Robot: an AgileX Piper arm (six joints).
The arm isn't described. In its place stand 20 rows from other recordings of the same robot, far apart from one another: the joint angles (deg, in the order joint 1, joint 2, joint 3, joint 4, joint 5, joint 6), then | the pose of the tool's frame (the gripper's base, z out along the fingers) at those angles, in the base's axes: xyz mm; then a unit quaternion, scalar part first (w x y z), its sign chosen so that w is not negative.
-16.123, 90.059, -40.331, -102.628, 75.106, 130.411 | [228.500 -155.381 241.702 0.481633 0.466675 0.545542 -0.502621]
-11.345, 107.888, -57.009, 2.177, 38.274, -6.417 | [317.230 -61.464 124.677 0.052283 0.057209 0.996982 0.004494]
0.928, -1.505, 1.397, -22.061, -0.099, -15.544 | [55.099 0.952 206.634 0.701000 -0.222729 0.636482 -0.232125]
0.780, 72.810, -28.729, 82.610, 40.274, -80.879 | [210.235 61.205 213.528 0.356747 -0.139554 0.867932 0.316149]
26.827, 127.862, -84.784, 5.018, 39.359, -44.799 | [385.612 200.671 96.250 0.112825 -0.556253 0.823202 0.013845]
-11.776, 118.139, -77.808, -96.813, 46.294, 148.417 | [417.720 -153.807 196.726 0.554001 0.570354 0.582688 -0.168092]
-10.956, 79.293, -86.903, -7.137, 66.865, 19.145 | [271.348 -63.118 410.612 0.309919 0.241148 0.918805 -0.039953]
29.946, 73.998, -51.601, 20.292, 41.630, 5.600 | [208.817 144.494 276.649 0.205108 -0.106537 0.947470 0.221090]
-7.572, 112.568, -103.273, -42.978, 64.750, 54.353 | [418.785 -112.272 309.128 0.295897 0.390630 0.832659 -0.257939]
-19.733, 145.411, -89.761, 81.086, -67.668, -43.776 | [407.164 -234.397 53.081 0.435783 0.522315 0.573300 -0.456736]
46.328, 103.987, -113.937, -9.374, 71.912, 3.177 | [280.626 273.542 398.435 0.291519 -0.353456 0.887754 0.044462]
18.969, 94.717, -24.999, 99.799, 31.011, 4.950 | [201.719 118.188 116.801 0.106278 -0.590923 -0.720825 -0.346305]
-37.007, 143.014, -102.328, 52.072, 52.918, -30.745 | [420.830 -245.491 65.369 0.206027 0.309069 0.882889 0.287291]
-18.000, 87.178, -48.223, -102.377, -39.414, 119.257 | [299.261 -37.897 235.584 0.381292 0.111632 0.871640 0.287050]
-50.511, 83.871, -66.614, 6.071, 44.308, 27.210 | [201.153 -233.542 300.549 0.290657 0.620047 0.728630 -0.012630]
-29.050, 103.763, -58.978, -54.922, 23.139, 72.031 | [302.764 -201.647 175.188 0.294152 0.430996 0.833814 -0.180198]
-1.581, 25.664, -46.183, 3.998, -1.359, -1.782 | [60.153 -1.811 449.095 0.852041 0.018041 0.523147 0.004280]
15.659, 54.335, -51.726, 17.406, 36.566, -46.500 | [180.032 67.308 358.719 0.482356 -0.395088 0.781770 0.008597]
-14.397, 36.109, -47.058, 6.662, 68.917, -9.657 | [84.114 -11.422 338.551 0.322140 0.041748 0.945726 -0.009283]
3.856, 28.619, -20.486, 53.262, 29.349, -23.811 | [97.286 42.381 269.416 0.489494 0.042584 0.817558 0.300302]
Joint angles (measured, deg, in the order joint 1, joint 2, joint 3, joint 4, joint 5, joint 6), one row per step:
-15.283, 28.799, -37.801, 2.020, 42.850, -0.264
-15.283, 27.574, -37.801, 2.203, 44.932, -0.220
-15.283, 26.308, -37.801, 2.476, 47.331, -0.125
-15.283, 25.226, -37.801, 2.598, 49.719, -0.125
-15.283, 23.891, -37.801, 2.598, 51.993, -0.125
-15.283, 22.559, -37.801, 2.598, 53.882, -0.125
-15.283, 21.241, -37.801, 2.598, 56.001, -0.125
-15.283, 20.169, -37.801, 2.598, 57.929, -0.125
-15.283, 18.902, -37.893, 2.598, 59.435, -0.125
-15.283, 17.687, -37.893, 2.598, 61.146, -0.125
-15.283, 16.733, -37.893, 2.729, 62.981, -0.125
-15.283, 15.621, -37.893, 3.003, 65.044, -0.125
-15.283, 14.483, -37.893, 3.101, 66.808, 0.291
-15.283, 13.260, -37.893, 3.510, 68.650, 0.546
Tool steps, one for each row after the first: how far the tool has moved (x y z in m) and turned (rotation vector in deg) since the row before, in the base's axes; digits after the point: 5 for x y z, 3 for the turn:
-0.00577, 0.00188, -0.00104, 0.415, 0.775, 0.099
-0.00614, 0.00211, -0.00152, 0.605, 1.010, 0.121
-0.00557, 0.00179, -0.00184, 0.426, 1.235, 0.137
-0.00641, 0.00186, -0.00148, 0.216, 0.912, 0.098
-0.00609, 0.00175, -0.00110, 0.119, 0.543, 0.081
-0.00624, 0.00180, -0.00154, 0.178, 0.780, 0.090
-0.00526, 0.00151, -0.00161, 0.193, 0.832, 0.081
-0.00564, 0.00160, -0.00053, 0.012, 0.147, 0.063
-0.00554, 0.00158, -0.00143, 0.099, 0.485, 0.071
-0.00474, 0.00155, -0.00182, 0.310, 0.827, 0.134
-0.00542, 0.00196, -0.00208, 0.441, 0.863, 0.215
-0.00528, 0.00165, -0.00179, 0.527, 0.523, -0.127
-0.00550, 0.00219, -0.00194, 0.653, 0.474, 0.132

